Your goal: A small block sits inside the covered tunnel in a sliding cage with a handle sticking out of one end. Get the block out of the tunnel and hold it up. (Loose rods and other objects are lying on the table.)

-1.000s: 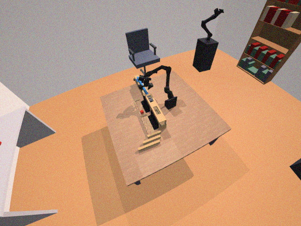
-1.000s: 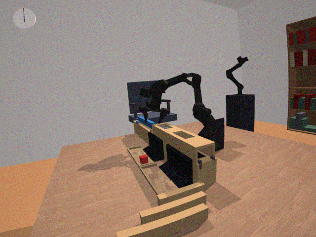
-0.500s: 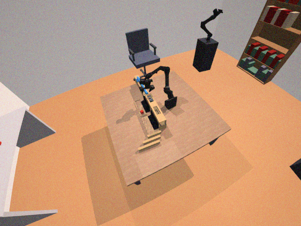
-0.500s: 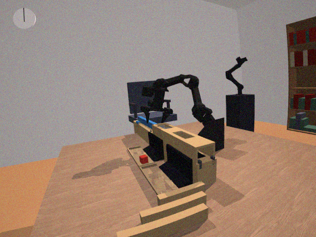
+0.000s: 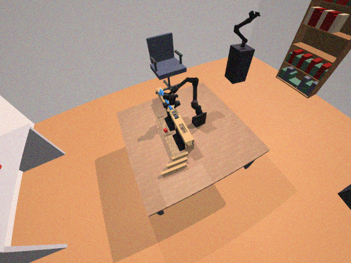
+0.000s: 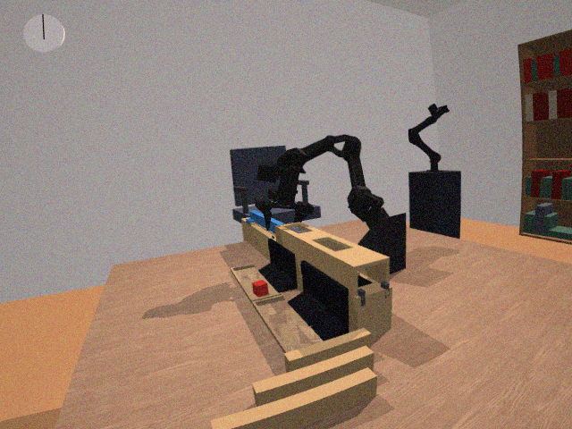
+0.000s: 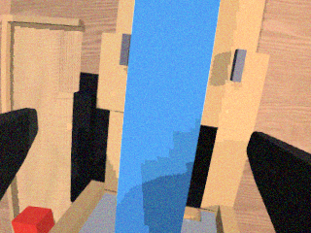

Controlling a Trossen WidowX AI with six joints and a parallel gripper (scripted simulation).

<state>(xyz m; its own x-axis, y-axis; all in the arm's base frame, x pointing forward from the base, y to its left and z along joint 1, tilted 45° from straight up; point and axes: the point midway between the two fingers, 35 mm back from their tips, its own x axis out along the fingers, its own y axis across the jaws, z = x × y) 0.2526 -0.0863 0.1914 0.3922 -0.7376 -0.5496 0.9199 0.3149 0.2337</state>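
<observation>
The tan covered tunnel is 60 mm below my gripper tip, 30 mm to the left of it and 20 mm ahead of it. Also, from my gripper tip: small red block (180 mm to the left, 120 mm ahead, 110 mm below).
</observation>
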